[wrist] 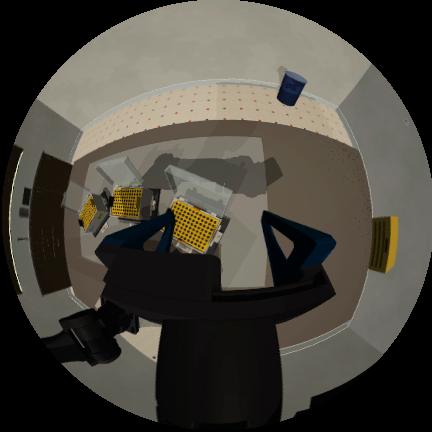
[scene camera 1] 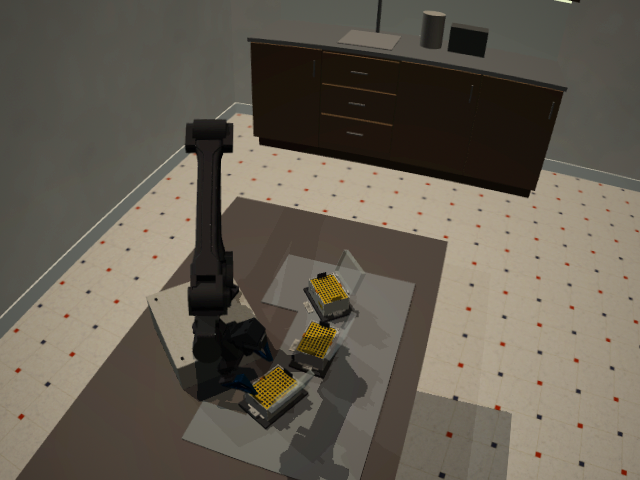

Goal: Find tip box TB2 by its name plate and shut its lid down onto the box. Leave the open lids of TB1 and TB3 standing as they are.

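Pixels of known places: gripper, fingertip midpoint: (wrist: 217, 215) (scene camera 1: 263, 377); arm's base at its link origin: (wrist: 119, 312).
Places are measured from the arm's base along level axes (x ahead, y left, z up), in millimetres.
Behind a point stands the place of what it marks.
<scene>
Three tip boxes with yellow tip racks stand with clear lids open. The far box (scene camera 1: 329, 289) @[z -61, x 246, y 243 mm] (wrist: 89, 213) @[z -60, x 243, y 226 mm] has its lid (scene camera 1: 352, 269) @[z -5, x 294, y 302 mm] (wrist: 75, 195) @[z -18, x 296, y 294 mm] up. The middle box (scene camera 1: 316, 341) @[z -60, x 303, y 35 mm] (wrist: 126, 202) @[z -60, x 301, y 34 mm] has its lid (scene camera 1: 346, 331) @[z 25, x 387, y 35 mm] (wrist: 120, 171) @[z -17, x 375, y 41 mm] up. The near box (scene camera 1: 273, 387) @[z -60, x 274, y -156 mm] (wrist: 195, 225) @[z -60, x 273, y -173 mm] has its lid (scene camera 1: 307, 379) @[z 24, x 366, y -149 mm] (wrist: 200, 191) @[z -16, x 340, y -182 mm] up. The name plates are too small to read, so I cannot tell which box is TB2. My gripper (scene camera 1: 263, 375) @[z 82, x 294, y -228 mm] (wrist: 217, 215) @[z 82, x 294, y -228 mm] is open and empty, above the near box's rack side; one blue finger overlaps that box's edge in the wrist view.
The boxes stand on a grey mat (scene camera 1: 392, 310) @[z -117, x 440, y 302 mm] over a brown surface (scene camera 1: 248, 222) @[z -120, x -205, y 491 mm]. The arm's pale base block (scene camera 1: 173, 328) @[z -7, x -42, y -151 mm] is left of them. A dark cabinet (scene camera 1: 429, 118) stands behind. The wrist view shows a blue bin (wrist: 291, 89) and a yellow object (wrist: 384, 245).
</scene>
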